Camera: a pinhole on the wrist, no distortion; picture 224 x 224 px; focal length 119.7 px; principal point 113.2 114.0 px. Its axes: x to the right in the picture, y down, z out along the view. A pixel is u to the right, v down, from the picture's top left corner.
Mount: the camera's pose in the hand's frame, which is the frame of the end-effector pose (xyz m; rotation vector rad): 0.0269 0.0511 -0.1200 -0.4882 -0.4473 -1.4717
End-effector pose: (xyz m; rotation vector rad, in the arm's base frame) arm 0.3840 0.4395 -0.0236 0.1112 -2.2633 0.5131
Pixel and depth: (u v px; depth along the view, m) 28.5 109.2 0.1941
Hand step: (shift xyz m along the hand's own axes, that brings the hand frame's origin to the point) 0.0140 0.2738 -0.0372
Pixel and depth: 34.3 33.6 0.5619
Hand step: -0.3633 0.6601 0.1487
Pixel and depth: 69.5 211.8 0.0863
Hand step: 0.0966 0.1285 -0.0694
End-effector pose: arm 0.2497 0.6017 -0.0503 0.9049 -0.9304 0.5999
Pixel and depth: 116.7 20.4 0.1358
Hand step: -0.0775 0.1207 -0.0017
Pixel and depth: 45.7 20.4 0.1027
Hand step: -0.0552 0.1539 -0.0649
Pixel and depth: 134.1 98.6 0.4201
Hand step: -0.0187 0.2264 0.2698
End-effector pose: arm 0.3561 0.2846 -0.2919 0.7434 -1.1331 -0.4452
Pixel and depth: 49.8 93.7 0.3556
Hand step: -0.0394 0.4052 0.0691
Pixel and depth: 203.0 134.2 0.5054
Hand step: 0.1374 0.0280 0.5075
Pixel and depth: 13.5 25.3 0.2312
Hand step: -0.1518 0.3342 -0.0315
